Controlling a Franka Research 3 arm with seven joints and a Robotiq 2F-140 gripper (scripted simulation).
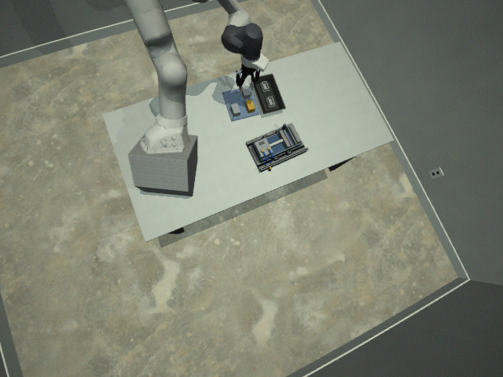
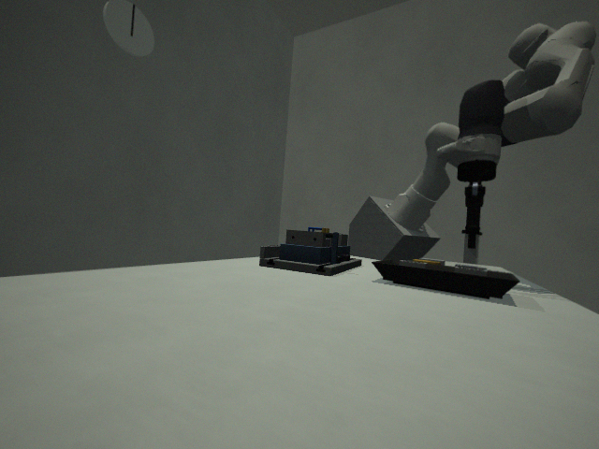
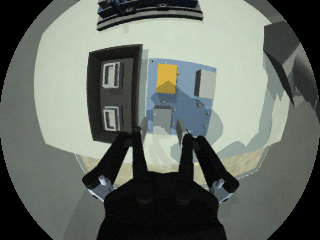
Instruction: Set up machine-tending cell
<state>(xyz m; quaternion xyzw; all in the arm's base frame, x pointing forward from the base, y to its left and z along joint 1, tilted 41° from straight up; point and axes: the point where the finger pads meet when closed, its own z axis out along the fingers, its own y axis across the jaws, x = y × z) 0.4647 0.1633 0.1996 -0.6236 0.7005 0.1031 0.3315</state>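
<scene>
Right now the brass blank is 90 mm to the right of my hand and 60 mm below it.
</scene>
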